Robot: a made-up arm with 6 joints. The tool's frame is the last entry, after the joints. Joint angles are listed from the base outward. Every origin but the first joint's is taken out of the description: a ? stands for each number. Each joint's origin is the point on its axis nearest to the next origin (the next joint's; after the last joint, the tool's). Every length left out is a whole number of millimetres.
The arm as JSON. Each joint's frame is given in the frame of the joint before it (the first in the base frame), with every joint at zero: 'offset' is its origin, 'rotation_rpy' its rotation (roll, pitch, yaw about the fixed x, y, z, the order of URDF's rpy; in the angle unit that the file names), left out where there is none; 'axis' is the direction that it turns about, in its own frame. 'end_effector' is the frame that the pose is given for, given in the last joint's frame.
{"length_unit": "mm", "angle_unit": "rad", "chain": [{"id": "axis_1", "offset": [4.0, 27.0, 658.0], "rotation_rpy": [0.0, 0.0, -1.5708], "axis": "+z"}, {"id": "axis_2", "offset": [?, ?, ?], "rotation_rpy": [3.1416, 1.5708, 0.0], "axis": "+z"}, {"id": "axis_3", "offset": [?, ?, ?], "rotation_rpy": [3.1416, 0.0, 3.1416], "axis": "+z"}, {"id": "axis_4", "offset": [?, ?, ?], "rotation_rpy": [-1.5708, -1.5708, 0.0], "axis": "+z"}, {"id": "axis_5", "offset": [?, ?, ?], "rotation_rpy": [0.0, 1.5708, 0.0], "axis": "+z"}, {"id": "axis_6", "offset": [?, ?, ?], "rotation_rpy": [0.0, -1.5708, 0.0], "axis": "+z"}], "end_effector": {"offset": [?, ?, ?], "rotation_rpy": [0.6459, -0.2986, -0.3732]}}
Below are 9 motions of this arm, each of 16 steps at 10 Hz.
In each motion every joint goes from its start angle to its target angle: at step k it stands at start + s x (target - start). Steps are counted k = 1, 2, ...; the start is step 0. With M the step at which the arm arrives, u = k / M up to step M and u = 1 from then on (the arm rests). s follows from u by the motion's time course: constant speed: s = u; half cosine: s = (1 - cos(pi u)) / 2; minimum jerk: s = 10 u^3 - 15 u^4 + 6 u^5.
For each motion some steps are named. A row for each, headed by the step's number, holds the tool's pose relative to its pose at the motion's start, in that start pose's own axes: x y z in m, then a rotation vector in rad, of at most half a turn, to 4 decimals.
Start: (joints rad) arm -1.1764 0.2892 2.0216 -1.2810 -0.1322 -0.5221
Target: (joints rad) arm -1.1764 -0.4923 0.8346 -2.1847 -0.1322 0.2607
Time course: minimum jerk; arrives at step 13
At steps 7, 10, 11, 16:
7: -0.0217 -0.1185 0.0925 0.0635 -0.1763 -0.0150
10: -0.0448 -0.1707 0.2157 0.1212 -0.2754 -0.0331
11: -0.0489 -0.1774 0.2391 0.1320 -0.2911 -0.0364
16: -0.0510 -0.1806 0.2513 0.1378 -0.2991 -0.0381

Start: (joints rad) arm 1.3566 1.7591 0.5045 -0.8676 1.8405 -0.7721
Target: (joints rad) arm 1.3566 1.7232 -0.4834 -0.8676 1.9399 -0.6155
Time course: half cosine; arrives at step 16
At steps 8, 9, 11, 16:
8: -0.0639 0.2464 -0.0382 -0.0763 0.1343 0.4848
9: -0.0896 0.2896 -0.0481 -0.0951 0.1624 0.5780
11: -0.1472 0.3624 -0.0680 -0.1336 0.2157 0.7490
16: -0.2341 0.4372 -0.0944 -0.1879 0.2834 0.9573

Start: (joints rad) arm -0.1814 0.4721 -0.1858 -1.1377 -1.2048 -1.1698
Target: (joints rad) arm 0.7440 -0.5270 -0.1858 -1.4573 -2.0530 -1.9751
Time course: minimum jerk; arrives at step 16
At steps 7, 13, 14, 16:
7: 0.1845 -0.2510 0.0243 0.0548 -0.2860 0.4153
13: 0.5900 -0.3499 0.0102 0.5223 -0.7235 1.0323
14: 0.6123 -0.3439 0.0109 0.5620 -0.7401 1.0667
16: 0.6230 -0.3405 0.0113 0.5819 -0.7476 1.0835

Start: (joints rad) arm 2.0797 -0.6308 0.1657 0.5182 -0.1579 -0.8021
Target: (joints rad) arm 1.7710 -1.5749 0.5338 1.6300 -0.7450 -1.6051
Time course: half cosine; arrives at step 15
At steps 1, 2, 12, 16:
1: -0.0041 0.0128 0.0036 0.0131 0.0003 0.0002
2: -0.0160 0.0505 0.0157 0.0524 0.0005 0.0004
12: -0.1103 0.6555 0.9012 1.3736 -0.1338 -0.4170
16: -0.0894 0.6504 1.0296 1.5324 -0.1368 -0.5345

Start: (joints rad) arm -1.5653 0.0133 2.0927 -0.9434 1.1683 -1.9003
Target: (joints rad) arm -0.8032 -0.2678 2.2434 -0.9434 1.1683 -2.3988
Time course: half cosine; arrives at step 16
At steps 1, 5, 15, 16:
1: 0.0005 -0.0025 -0.0013 -0.0019 0.0011 -0.0111
5: -0.0005 -0.0590 -0.0342 -0.0553 0.0328 -0.2521
15: -0.2015 -0.2193 -0.1532 -0.4338 0.2723 -0.9813
16: -0.2058 -0.2204 -0.1541 -0.4403 0.2764 -0.9885

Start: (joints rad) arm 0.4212 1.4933 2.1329 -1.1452 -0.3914 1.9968
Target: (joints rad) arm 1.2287 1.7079 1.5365 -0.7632 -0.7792 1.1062
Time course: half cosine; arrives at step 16
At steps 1, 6, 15, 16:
1: -0.0100 0.0000 0.0016 -0.0063 0.0044 -0.0155
6: -0.3157 0.0454 0.0653 -0.2314 0.1712 -0.4696
15: -0.8344 0.4039 0.3298 -0.9462 0.7956 -1.1189
16: -0.8390 0.4103 0.3346 -0.9577 0.8067 -1.1220

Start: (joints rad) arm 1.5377 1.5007 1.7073 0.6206 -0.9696 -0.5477
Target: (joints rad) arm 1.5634 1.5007 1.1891 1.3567 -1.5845 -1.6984
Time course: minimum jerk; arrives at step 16
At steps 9, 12, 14, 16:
9: -0.0759 -0.1109 0.0441 0.0489 -0.6853 0.1463
12: -0.1075 -0.1706 0.0780 0.2632 -0.9380 0.1349
14: -0.1164 -0.1905 0.0906 0.3497 -0.9988 0.1169
16: -0.1180 -0.1942 0.0930 0.3664 -1.0088 0.1128

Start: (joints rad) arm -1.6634 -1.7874 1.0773 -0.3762 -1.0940 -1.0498
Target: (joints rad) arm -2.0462 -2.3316 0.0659 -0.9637 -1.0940 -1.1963
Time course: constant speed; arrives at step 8
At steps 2, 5, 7, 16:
2: 0.0464 -0.1154 0.0236 -0.1464 -0.1144 0.0613
5: 0.1775 -0.2657 0.0602 -0.3269 -0.3238 0.1294
7: 0.2990 -0.3411 0.0833 -0.4185 -0.4828 0.1552
16: 0.3675 -0.3695 0.0938 -0.4553 -0.5664 0.1613

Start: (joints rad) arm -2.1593 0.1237 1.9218 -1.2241 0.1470 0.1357
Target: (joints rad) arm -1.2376 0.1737 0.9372 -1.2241 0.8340 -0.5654
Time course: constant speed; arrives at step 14
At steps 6, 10, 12, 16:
6: 0.2483 -0.0519 0.1938 0.1479 -0.7152 -0.2450
10: 0.3122 -0.0934 0.4168 0.2465 -1.1347 -0.3403
12: 0.3057 -0.1058 0.5400 0.2915 -1.3233 -0.3638
16: 0.2744 -0.1079 0.6627 0.3308 -1.4957 -0.3715

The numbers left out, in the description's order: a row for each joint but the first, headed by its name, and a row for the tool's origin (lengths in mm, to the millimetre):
axis_2: -24.0 -11.0 0.0
axis_3: -558.0 -20.0 0.0
axis_4: -29.0 -542.0 0.0
axis_5: 219.0 2.0 0.0
axis_6: 33.0 14.0 0.0
tool: -7.0 0.0 0.0

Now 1 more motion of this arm.
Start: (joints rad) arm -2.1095 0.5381 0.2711 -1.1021 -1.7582 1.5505
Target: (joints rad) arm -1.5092 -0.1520 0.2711 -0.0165 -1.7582 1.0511
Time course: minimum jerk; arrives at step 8
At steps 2, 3, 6, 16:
2: -0.0419 0.0501 -0.0187 -0.1254 -0.0010 0.0692
3: -0.1226 0.1312 -0.0460 -0.3084 -0.0257 0.2026
6: -0.5093 0.3613 -0.0491 -0.6214 -0.3232 0.7922
16: -0.5796 0.3852 -0.0270 -0.6116 -0.3973 0.8889

